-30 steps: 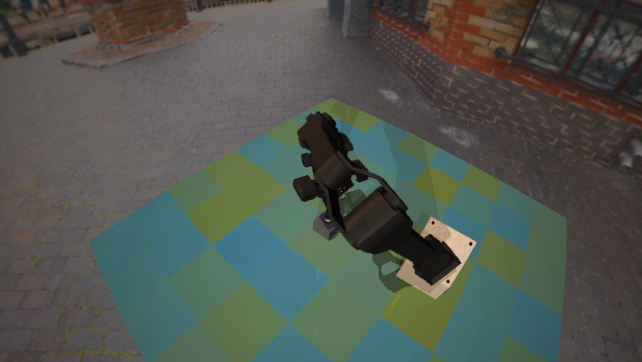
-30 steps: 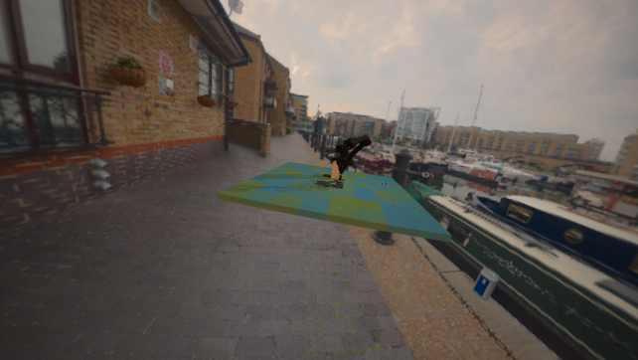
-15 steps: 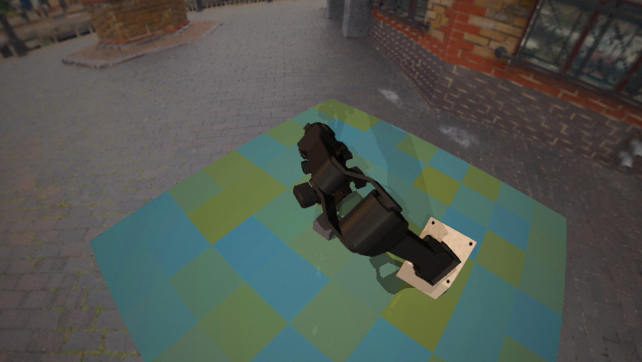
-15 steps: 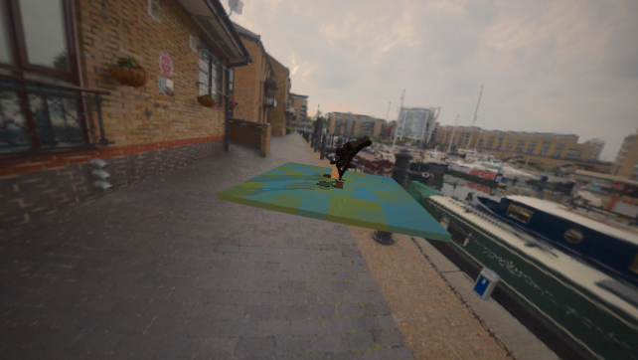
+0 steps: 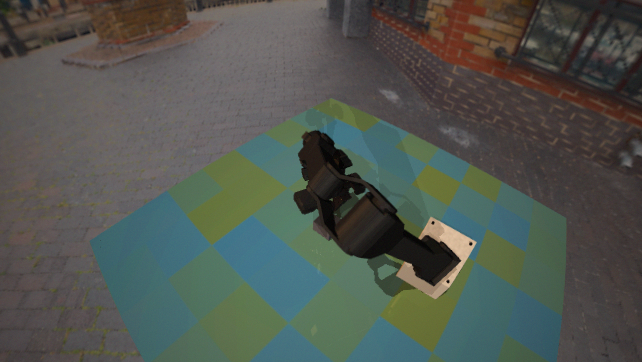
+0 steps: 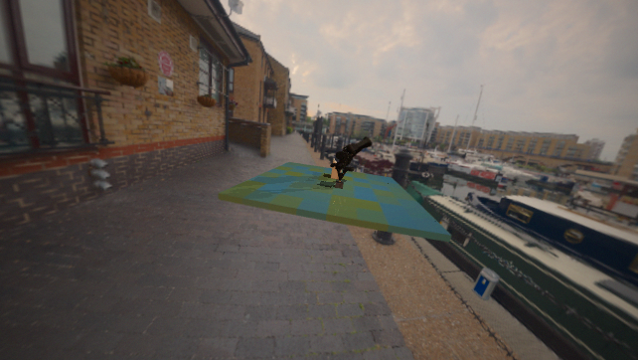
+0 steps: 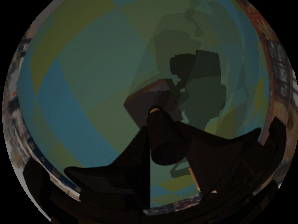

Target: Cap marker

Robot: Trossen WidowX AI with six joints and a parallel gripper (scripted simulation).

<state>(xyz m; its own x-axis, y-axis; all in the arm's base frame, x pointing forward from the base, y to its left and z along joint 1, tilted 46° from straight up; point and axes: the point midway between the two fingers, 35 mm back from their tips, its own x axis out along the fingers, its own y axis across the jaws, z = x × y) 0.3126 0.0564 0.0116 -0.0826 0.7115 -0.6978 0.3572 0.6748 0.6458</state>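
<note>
The marker cap lies 10 mm above my gripper tip. Round my gripper tip: holder block (60 mm below).
</note>
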